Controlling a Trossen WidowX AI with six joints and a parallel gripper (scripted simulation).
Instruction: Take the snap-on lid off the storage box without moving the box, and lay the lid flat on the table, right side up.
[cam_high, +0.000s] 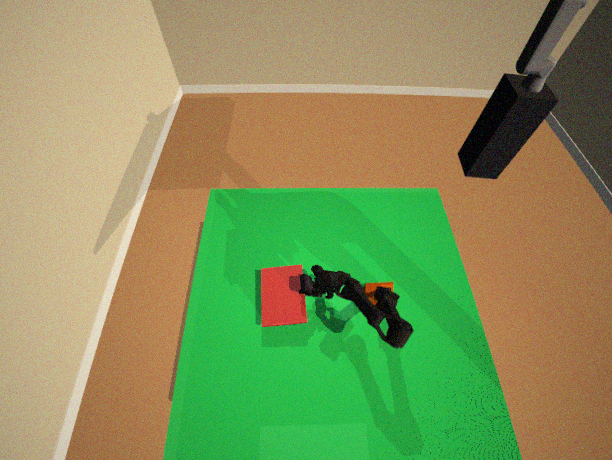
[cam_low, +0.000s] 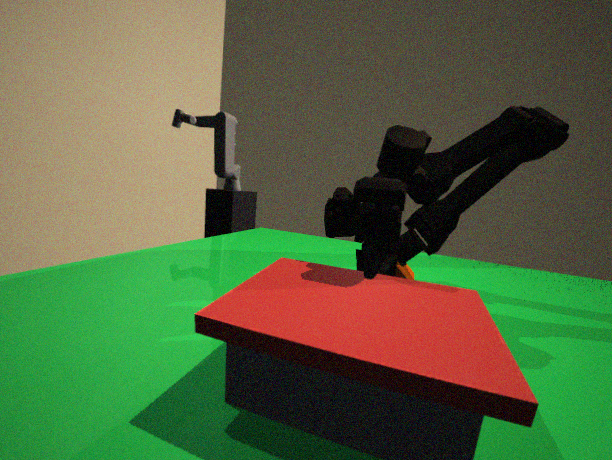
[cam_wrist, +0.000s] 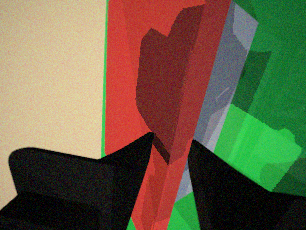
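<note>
Now: the red lid 80 mm ahead of my gripper tip and 10 mm to the left of it. Also, from my gripper tip: storage box: 80 mm ahead, 50 mm below, 10 mm to the left.
</note>
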